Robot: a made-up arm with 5 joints.
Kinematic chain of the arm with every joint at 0, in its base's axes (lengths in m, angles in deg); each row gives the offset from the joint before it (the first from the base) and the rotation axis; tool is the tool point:
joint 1: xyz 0 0 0.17 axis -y
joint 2: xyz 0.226 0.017 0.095 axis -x
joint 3: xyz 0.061 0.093 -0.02 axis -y
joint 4: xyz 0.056 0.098 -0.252 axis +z
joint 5: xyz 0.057 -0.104 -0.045 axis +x
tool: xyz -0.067 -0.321 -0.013
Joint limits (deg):
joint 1: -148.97..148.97
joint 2: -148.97..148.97
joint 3: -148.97..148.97
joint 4: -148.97..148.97
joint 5: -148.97..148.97
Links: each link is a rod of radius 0.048 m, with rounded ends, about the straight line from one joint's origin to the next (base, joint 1, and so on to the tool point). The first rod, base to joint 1, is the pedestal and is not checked.
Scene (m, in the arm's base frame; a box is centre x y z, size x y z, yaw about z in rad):
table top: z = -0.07
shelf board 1: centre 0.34 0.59 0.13 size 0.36 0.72 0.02 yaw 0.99
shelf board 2: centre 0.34 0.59 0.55 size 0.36 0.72 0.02 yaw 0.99
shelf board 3: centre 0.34 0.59 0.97 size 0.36 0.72 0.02 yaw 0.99
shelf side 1: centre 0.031 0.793 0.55 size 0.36 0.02 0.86 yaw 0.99
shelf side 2: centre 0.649 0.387 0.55 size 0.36 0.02 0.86 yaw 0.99
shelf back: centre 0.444 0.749 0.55 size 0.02 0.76 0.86 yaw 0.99
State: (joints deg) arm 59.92 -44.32 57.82 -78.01 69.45
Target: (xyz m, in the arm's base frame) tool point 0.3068 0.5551 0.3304
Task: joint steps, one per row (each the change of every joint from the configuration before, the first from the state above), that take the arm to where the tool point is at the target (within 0.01 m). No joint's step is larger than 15 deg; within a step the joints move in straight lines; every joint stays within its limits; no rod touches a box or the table.
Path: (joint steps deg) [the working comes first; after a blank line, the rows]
Joints at the target: 64.78 -49.82 26.01 -75.02 42.39
Straight joint move there: touches shelf board 2.

1: 11.56 6.01 -1.68 7.97 -11.61
2: 11.56 6.01 -1.69 7.97 -11.61
3: 11.57 6.01 -1.68 7.97 -11.61
4: 1.23 -10.11 -9.14 0.52 -14.72
5: 1.23 -10.11 -9.13 0.52 -14.72
6: 1.23 -10.11 -9.14 0.52 -14.72
7: -8.38 1.70 0.16 -5.62 12.98
8: -8.38 1.70 0.17 -5.62 12.99
9: -8.38 1.70 0.16 -5.62 12.98
10: -8.38 1.70 0.16 -5.62 12.98

